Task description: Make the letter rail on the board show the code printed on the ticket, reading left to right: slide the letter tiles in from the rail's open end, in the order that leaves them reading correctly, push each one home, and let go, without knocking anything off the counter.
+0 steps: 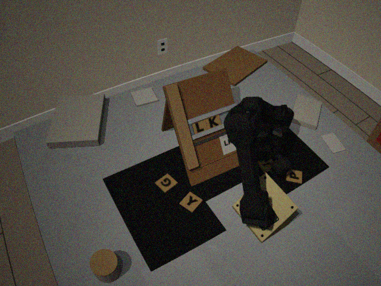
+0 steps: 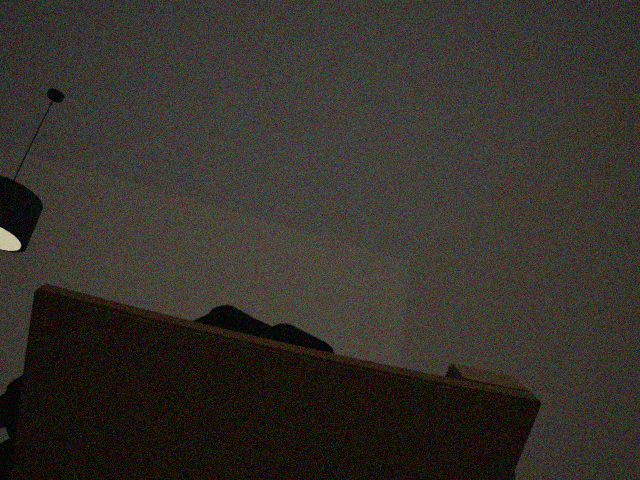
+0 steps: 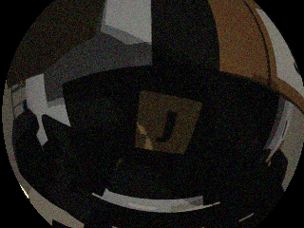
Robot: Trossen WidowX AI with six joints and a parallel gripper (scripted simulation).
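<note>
My gripper tip is now 10 cm short of the white ticket, 11 cm to the right of it and 8 cm below it. The rest, counted from my gripper tip: j tile right at my gripper tip; p tile 9 cm behind, 6 cm to the right; black mat 1 cm ahead, 17 cm to the left.
</note>
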